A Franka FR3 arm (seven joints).
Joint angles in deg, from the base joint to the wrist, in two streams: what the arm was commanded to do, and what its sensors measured. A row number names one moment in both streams.
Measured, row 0:
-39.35 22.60 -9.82 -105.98 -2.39 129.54 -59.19
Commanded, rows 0 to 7:
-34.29 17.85 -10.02 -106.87 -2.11 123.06 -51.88
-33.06 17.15 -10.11 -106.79 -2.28 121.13 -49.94
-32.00 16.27 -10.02 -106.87 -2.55 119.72 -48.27
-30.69 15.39 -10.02 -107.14 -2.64 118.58 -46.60
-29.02 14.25 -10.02 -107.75 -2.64 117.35 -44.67
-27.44 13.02 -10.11 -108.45 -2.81 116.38 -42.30
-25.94 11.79 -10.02 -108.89 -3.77 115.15 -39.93
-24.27 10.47 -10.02 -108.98 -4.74 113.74 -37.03
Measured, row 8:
-28.54 15.26 -9.68 -106.24 -2.62 117.13 -44.08
